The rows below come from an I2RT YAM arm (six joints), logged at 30 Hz.
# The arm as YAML. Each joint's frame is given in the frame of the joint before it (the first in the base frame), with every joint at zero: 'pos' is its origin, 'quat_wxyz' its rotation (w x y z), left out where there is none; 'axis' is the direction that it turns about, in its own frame. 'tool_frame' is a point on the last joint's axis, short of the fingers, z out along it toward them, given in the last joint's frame.
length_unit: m
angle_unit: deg
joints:
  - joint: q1
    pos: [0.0, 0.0, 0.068]
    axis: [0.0, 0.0, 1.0]
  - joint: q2
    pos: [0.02, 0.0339, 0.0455]
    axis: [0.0, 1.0, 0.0]
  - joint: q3
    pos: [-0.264, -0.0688, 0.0]
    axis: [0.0, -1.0, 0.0]
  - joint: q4
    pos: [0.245, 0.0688, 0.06]
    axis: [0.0, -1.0, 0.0]
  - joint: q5
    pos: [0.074, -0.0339, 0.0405]
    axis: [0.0, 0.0, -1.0]
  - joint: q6
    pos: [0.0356, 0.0, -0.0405]
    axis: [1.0, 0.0, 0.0]
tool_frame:
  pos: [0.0, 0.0, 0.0]
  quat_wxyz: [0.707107, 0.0, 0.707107, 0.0]
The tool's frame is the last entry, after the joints.
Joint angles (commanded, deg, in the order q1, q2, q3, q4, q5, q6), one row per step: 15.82, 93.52, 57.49, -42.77, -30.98, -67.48; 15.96, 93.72, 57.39, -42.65, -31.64, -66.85; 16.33, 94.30, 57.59, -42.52, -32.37, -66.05; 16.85, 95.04, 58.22, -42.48, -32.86, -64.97; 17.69, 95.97, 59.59, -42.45, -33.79, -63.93; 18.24, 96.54, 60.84, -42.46, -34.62, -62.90; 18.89, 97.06, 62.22, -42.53, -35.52, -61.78; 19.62, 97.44, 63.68, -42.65, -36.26, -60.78; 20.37, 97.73, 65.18, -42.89, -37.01, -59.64; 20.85, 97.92, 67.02, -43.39, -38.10, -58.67; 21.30, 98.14, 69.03, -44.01, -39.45, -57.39; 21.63, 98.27, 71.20, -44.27, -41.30, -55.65; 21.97, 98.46, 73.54, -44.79, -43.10, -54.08
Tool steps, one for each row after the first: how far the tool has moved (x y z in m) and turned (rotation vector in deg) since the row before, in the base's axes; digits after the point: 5 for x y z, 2 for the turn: -0.00028, 0.00102, -0.00113, 0.58, 0.69, -0.26; 0.00072, 0.00256, -0.00158, 0.62, 0.88, -0.16; 0.00193, 0.00362, -0.00059, 0.44, 0.81, -0.28; 0.00382, 0.00626, 0.00185, 1.00, 0.42, 0.16; 0.00342, 0.00461, 0.00301, 0.96, 0.22, -0.12; 0.00335, 0.00529, 0.00385, 1.06, 0.20, -0.06; 0.00305, 0.00568, 0.00488, 0.98, -0.05, 0.11; 0.00261, 0.00577, 0.00554, 0.99, 0.05, 0.05; 0.00335, 0.00472, 0.00772, 1.37, -0.08, 0.02; 0.00339, 0.00477, 0.00851, 1.60, 0.22, -0.13; 0.00405, 0.00459, 0.01028, 2.25, 0.19, -0.37; 0.00375, 0.00455, 0.01078, 2.15, 0.24, -0.16
